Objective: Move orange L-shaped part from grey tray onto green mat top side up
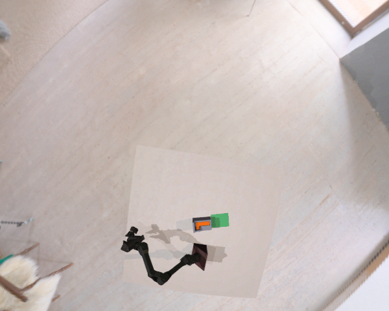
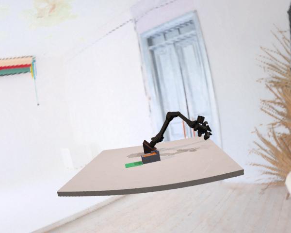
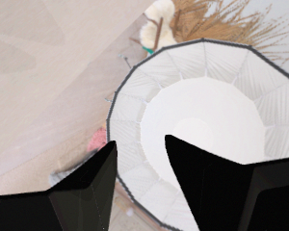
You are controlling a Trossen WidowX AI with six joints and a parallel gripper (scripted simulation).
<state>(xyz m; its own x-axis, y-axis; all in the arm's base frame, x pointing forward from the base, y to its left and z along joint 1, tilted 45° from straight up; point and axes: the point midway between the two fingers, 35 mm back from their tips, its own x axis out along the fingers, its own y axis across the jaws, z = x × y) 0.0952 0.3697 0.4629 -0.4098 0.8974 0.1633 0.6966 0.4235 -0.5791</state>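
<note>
Right now my gripper tip is 600 mm to the left of the orange L-shaped part, 200 mm short of it and 70 mm above it. From my gripper tip the other things lie so: green mat: 760 mm to the right, 240 mm ahead, 130 mm below.
</note>
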